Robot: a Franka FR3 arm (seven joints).
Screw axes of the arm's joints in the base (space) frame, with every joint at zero. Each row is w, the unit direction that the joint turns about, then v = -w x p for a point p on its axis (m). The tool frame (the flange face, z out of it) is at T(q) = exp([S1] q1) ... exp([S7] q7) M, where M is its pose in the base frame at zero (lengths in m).
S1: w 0 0 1 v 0.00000 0.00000 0.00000
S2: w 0 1 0 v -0.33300 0.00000 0.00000
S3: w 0 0 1 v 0.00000 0.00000 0.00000
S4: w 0 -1 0 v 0.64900 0.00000 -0.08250
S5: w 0 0 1 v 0.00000 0.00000 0.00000
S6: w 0 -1 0 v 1.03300 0.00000 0.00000
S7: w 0 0 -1 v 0.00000 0.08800 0.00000
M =
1 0 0 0.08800
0 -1 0 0.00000
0 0 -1 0.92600
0 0 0 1
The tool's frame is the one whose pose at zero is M.
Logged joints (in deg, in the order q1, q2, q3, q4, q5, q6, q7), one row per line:
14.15 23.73 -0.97 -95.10 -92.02 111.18 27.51
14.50 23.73 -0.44 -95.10 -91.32 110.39 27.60
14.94 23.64 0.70 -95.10 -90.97 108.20 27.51
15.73 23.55 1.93 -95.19 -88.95 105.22 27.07
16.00 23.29 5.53 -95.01 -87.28 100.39 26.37
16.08 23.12 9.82 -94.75 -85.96 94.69 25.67
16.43 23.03 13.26 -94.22 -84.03 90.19 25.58
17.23 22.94 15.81 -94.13 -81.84 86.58 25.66
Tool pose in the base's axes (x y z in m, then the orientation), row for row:
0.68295 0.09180 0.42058 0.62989 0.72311 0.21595 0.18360
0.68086 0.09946 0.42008 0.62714 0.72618 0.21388 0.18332
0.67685 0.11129 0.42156 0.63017 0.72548 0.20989 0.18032
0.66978 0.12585 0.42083 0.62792 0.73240 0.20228 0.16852
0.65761 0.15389 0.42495 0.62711 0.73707 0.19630 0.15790
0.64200 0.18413 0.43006 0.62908 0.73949 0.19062 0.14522
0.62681 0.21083 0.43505 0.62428 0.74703 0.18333 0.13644
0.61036 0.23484 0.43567 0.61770 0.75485 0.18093 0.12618
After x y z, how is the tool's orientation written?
As a quaternion, w x y z.
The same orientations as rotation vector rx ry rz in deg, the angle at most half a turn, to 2 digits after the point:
94.89 28.34 24.09
95.39 28.10 24.08
95.19 27.54 23.66
96.18 26.56 22.13
96.83 25.79 20.74
97.07 25.02 19.06
98.25 24.11 17.94
99.54 23.86 16.64

